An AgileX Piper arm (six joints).
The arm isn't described. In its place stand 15 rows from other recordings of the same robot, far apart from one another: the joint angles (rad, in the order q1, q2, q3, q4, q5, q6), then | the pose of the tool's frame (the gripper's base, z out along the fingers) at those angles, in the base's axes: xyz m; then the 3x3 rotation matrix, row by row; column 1 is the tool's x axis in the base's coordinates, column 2 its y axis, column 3 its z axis.
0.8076 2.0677 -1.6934 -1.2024 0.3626 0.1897 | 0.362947 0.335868 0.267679; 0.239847 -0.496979 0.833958; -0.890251 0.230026 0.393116; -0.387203 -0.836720 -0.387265
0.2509 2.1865 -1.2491 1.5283 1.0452 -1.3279 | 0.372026 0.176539 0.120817; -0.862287 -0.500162 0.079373; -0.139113 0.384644 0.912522; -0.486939 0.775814 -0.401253
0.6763 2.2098 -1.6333 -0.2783 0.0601 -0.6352 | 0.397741 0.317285 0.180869; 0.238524 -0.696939 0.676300; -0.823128 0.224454 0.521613; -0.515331 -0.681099 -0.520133
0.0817 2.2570 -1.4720 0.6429 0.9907 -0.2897 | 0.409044 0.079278 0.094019; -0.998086 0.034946 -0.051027; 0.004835 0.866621 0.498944; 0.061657 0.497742 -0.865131
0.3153 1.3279 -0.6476 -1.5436 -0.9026 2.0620 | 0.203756 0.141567 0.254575; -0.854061 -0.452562 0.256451; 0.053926 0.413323 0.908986; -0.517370 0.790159 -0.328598
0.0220 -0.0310 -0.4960 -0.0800 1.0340 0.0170 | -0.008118 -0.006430 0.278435; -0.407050 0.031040 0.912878; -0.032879 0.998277 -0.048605; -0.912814 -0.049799 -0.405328
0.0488 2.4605 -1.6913 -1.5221 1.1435 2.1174 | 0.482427 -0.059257 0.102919; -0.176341 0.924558 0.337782; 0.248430 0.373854 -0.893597; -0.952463 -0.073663 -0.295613
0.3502 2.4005 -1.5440 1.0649 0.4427 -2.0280 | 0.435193 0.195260 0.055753; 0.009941 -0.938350 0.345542; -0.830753 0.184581 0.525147; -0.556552 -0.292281 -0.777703
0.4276 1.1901 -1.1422 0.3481 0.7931 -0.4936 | 0.215414 0.122475 0.372957; -0.446704 -0.696841 0.561131; -0.461399 0.716777 0.522821; -0.766529 -0.025359 -0.641709
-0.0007 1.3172 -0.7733 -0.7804 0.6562 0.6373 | 0.248562 -0.039236 0.248006; -0.824283 0.224842 0.519619; -0.024599 0.902677 -0.429615; -0.565644 -0.366907 -0.738530
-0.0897 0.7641 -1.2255 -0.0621 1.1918 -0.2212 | 0.097179 -0.014008 0.441356; -0.611847 -0.012913 0.790871; -0.187324 0.973788 -0.129021; -0.768475 -0.227090 -0.598228
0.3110 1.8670 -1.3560 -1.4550 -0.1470 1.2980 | 0.414518 0.147146 0.263143; -0.305341 -0.483181 0.820551; -0.259348 0.871325 0.416571; -0.916245 -0.085612 -0.391363
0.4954 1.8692 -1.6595 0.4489 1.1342 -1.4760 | 0.335432 0.221926 0.294310; 0.292887 -0.951464 0.094516; -0.841435 -0.209539 0.498077; -0.454098 -0.225410 -0.861966
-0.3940 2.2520 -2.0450 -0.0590 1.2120 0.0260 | 0.442194 -0.189278 0.221649; -0.894916 0.400110 0.197578; 0.377740 0.914969 -0.141933; -0.237567 -0.052385 -0.969958
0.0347 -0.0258 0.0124 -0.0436 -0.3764 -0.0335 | 0.044738 0.003012 0.243123; 0.460917 -0.014856 0.887319; -0.058018 0.997216 0.046833; -0.885545 -0.073067 0.458772
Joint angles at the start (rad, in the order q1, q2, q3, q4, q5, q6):
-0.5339, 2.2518, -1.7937, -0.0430, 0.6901, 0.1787
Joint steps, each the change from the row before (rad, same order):
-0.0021, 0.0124, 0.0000, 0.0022, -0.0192, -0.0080
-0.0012, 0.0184, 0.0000, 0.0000, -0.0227, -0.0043
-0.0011, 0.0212, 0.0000, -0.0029, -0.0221, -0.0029
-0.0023, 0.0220, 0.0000, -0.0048, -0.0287, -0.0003
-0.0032, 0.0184, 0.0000, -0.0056, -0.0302, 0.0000
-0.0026, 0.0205, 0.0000, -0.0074, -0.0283, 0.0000
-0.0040, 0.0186, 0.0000, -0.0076, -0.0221, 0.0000
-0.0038, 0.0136, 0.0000, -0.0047, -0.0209, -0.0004
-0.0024, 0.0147, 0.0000, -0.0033, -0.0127, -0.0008
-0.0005, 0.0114, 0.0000, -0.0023, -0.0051, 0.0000
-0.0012, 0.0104, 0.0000, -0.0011, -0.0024, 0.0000
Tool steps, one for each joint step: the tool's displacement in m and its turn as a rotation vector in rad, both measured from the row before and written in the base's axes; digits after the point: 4 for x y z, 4 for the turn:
0.0013, -0.0018, -0.0053, -0.0047, -0.0048, 0.0048
0.0018, -0.0017, -0.0081, -0.0037, -0.0027, 0.0034
0.0017, -0.0017, -0.0096, -0.0036, 0.0012, 0.0034
0.0016, -0.0025, -0.0097, -0.0068, -0.0037, 0.0012
0.0012, -0.0028, -0.0079, -0.0098, -0.0078, 0.0006
0.0011, -0.0025, -0.0090, -0.0090, -0.0036, 0.0022
0.0001, -0.0027, -0.0084, -0.0069, 0.0002, 0.0009
0.0001, -0.0025, -0.0059, -0.0068, -0.0043, 0.0001
-0.0001, -0.0014, -0.0069, -0.0013, 0.0032, 0.0008
-0.0001, -0.0003, -0.0056, 0.0018, 0.0063, 0.0010
-0.0005, -0.0005, -0.0052, 0.0035, 0.0072, -0.0005

